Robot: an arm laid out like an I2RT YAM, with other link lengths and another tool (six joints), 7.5 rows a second.
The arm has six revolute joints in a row. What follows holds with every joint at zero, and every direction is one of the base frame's. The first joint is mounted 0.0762 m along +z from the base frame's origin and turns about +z. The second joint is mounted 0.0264 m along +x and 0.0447 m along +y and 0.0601 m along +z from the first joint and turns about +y. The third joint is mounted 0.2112 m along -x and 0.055 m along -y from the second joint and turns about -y. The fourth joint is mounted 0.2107 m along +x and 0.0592 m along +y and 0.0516 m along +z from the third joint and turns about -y. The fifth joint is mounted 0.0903 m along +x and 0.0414 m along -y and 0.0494 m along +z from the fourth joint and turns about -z. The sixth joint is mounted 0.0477 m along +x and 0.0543 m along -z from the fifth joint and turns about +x. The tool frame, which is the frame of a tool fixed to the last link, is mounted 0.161 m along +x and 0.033 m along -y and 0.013 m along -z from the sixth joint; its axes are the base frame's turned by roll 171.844, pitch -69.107 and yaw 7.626 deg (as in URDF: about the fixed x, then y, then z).
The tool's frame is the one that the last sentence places.
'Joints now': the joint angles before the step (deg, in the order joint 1, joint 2, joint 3, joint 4, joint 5, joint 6). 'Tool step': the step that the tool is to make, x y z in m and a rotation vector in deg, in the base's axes. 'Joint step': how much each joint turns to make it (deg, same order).
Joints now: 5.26 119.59 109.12 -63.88 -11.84 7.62
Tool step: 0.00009 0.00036 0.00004 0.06 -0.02 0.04
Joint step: 0.02 0.00 0.00 0.02 -0.06 -0.01
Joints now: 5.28 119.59 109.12 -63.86 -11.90 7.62
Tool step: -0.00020 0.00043 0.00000 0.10 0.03 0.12
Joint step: 0.00 0.00 0.00 -0.04 -0.13 -0.09
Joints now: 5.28 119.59 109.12 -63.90 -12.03 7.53
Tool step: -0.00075 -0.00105 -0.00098 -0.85 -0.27 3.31
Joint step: -0.02 0.00 -0.20 -0.35 -0.04 -3.52
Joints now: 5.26 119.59 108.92 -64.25 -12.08 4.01
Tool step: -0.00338 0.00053 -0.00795 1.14 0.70 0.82
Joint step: -0.64 0.01 -2.00 1.15 -1.53 -1.14
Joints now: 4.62 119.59 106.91 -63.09 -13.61 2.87
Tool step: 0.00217 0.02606 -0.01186 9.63 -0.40 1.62
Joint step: -1.49 0.04 -4.92 5.82 -10.05 -0.61
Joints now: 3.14 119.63 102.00 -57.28 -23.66 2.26
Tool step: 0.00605 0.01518 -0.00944 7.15 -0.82 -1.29
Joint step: -1.34 0.02 -5.08 7.22 -6.84 2.17
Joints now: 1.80 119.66 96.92 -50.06 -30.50 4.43
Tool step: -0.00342 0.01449 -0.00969 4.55 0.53 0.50
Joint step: -0.13 0.59 -3.51 4.19 -4.54 0.90
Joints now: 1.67 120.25 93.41 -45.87 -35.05 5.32
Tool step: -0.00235 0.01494 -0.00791 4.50 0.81 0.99
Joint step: 0.00 1.81 -1.44 2.85 -4.61 0.48
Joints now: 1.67 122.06 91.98 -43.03 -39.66 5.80
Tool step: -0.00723 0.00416 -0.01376 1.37 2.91 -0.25
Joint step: 0.00 2.51 0.00 0.18 -1.33 0.84
